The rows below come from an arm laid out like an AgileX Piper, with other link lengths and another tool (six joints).
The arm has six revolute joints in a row. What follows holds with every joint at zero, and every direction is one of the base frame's.
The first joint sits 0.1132 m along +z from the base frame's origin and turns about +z.
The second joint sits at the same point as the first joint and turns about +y.
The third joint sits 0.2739 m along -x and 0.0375 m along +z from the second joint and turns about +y.
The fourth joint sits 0.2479 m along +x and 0.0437 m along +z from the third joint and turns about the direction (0.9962, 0, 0.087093).
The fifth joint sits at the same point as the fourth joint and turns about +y.
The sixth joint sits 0.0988 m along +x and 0.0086 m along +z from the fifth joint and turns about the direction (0.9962, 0, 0.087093).
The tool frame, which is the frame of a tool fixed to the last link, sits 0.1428 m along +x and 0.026 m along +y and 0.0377 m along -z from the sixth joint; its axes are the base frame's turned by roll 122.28, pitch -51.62 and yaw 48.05 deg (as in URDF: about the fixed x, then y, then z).
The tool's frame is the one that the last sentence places.
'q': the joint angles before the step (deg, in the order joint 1, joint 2, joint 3, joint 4, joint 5, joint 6). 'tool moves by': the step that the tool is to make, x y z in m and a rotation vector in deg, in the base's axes. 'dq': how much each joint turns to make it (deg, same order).
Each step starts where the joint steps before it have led.
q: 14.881, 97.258, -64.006, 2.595, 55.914, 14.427
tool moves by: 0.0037, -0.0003, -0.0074, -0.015, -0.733, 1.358
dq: -0.004, 0.918, 0.540, 0.000, -2.112, -1.455
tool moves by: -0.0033, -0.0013, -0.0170, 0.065, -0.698, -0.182
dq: 0.007, 0.356, 3.793, -0.002, -4.845, 0.003
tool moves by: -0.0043, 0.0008, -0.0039, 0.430, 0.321, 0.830
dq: -0.005, 0.004, 1.132, 0.839, -0.884, -1.359
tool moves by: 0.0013, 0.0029, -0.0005, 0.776, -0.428, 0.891
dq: -0.003, 0.135, 0.057, 1.058, -0.727, -1.558
